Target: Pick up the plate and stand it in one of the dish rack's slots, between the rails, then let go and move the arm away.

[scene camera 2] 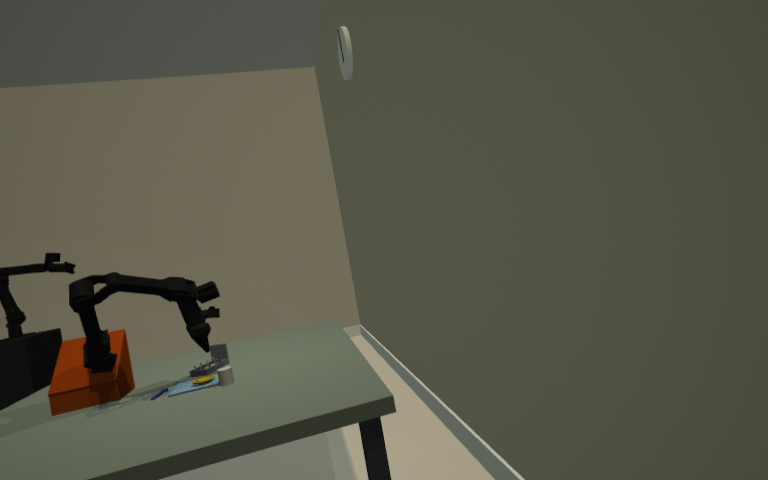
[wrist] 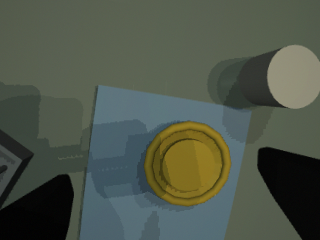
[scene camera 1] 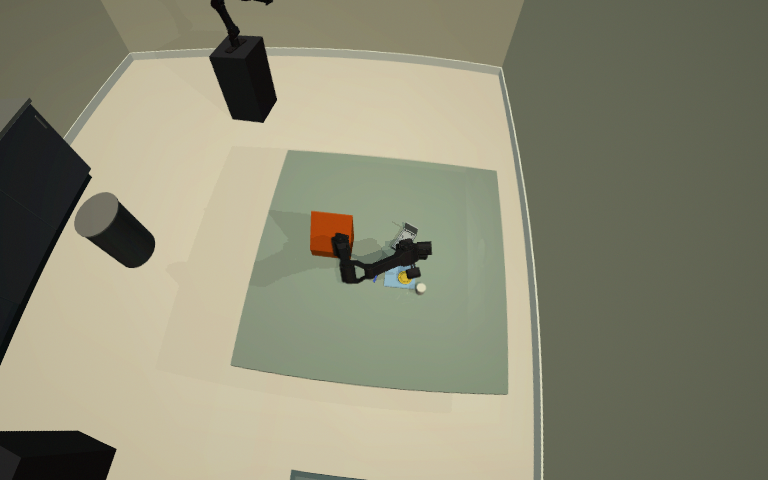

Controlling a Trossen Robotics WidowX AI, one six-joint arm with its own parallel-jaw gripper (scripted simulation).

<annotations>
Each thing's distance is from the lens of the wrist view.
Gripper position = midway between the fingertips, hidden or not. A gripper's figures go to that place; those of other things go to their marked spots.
gripper (wrist: 166,171): 10 cm
yellow plate (wrist: 186,164): 19 cm
</annotations>
